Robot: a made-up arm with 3 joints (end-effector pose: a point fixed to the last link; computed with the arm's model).
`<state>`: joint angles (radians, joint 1 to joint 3).
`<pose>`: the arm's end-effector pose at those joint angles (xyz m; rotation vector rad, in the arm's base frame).
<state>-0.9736 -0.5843 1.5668</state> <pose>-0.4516 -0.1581 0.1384 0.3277 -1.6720 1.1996</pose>
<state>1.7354 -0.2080 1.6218</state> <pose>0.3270 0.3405 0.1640 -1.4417 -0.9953 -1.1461</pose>
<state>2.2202 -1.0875 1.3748</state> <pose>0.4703 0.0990 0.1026 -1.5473 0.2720 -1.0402</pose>
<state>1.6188 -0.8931 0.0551</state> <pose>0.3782 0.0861 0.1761 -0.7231 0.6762 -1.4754</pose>
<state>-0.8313 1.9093 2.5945</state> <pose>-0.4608 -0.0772 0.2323 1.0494 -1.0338 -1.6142</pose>
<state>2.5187 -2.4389 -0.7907</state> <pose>0.0769 -0.1445 0.0237 0.3800 -2.3601 1.1267</pose>
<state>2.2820 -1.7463 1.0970</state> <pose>0.4533 0.0331 0.0159 -1.3422 1.0582 -0.7719</pose>
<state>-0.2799 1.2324 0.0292</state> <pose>-0.1035 0.0020 0.2474 1.2268 0.1471 0.2255</pose>
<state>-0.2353 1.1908 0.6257</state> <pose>-0.2268 -0.0301 0.2585 1.1997 -0.4081 -0.1692</pose>
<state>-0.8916 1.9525 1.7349</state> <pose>-0.3393 -0.2367 0.1694 1.5482 -0.3581 -0.9597</pose>
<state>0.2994 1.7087 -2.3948</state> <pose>0.0050 0.4118 0.2204 0.9446 1.4658 1.7129</pose>
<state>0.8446 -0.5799 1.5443</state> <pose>-0.0395 0.4765 0.1426 -1.0234 -1.1678 -0.2208</pose>
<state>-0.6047 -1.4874 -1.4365</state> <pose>-0.0393 0.1018 0.0355 -1.4265 0.7023 -0.5886</pose>
